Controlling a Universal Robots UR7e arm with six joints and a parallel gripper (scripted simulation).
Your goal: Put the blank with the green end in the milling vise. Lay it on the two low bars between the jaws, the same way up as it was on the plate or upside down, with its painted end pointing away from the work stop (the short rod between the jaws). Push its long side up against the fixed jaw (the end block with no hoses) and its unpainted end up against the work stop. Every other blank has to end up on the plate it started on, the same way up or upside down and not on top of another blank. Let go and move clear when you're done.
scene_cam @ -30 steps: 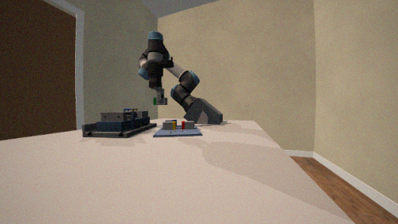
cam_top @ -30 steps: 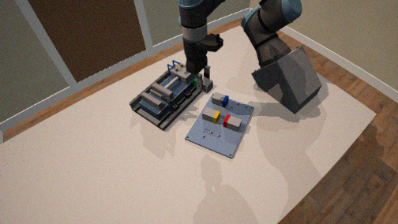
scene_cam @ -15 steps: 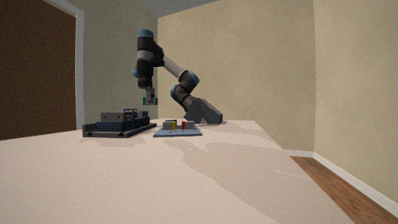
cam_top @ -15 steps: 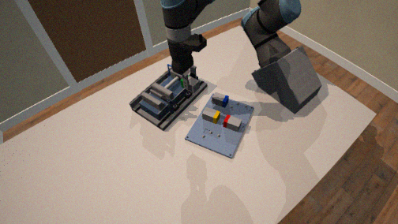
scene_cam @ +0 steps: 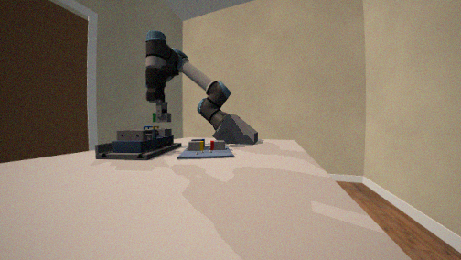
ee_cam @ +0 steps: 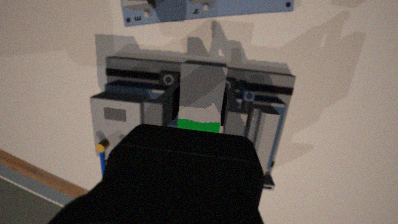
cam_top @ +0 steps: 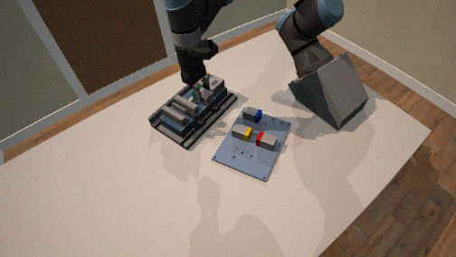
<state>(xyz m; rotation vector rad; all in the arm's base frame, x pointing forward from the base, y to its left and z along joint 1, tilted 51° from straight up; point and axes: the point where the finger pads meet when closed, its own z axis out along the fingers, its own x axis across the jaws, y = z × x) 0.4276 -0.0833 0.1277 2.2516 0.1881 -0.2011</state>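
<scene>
The fixed jaw lies 90 mm ahead of my hand, 60 mm to the right of it and 90 mm below it. Also, from my hand: green-end blank: 20 mm below; yellow-ended blank: 50 mm behind, 130 mm to the left, 140 mm below; dark work stop rod: 60 mm ahead, 20 mm to the right, 70 mm below.
</scene>
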